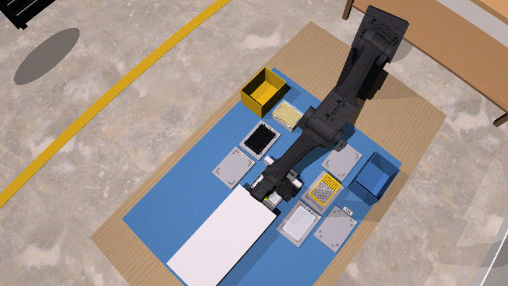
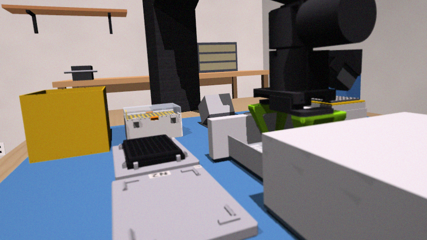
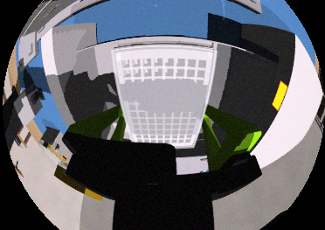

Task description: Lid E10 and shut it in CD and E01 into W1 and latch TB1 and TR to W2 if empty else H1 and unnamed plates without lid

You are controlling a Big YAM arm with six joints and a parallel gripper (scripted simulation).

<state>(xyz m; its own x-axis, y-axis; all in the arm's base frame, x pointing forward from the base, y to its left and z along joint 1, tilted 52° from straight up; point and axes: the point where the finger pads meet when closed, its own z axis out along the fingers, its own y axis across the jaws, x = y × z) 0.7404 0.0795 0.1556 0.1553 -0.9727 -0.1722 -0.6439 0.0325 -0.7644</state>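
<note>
My gripper is now 1 cm below the clear lid. From my hand the other things lie so: white assay plate (right at my hand); then white cooler CD (16 cm ahead, 4 cm to the left, 1 cm above); then cooler drawer (3 cm ahead, 1 cm to the left).
</note>
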